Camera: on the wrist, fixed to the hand. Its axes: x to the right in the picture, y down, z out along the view.
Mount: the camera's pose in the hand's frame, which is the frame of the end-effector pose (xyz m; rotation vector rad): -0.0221 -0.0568 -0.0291 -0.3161 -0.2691 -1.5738
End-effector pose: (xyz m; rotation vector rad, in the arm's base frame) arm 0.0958 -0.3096 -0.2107 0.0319 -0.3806 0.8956
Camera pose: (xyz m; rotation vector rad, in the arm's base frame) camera 0.1359 -0.3567 -0.2379 0.1371 -0.5853 -0.7339
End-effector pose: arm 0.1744 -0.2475 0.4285 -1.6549 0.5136 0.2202
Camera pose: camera 0.1763 -0.2673 0.4931 -1.8338 -1.1122 -0.6626
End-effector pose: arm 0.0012 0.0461 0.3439 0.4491 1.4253 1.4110
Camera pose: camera 0.0076 -0.0005 0.2954 -0.6098 0.8255 0.2129
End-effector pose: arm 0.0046 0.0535 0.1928 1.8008 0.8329 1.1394
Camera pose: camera -0.0361 0.0681 0.1409 0.5589 1.3524 -0.0416
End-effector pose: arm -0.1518 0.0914 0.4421 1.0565 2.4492 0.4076
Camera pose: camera -0.1876 0.0346 0.4489 -0.9381 2.0836 0.0648
